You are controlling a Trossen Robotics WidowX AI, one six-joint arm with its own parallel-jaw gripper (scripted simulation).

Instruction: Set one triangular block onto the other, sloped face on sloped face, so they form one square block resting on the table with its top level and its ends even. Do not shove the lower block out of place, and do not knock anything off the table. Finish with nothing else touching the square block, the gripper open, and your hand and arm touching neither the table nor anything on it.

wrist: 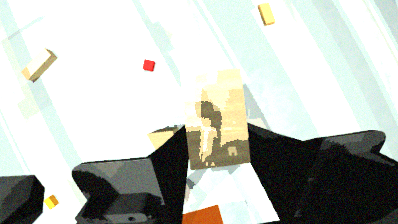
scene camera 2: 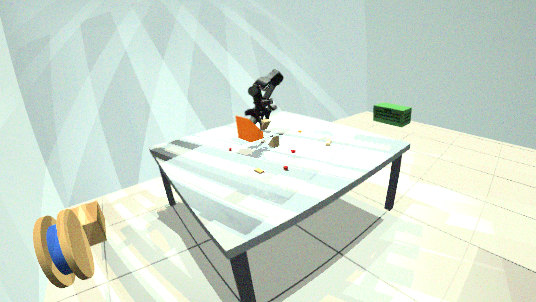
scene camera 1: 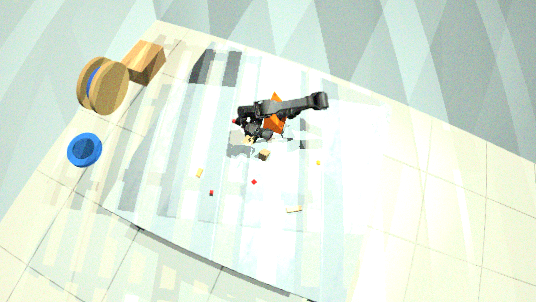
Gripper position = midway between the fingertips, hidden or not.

Observation:
My gripper (wrist: 212, 127) holds a tan triangular block (wrist: 214, 107).

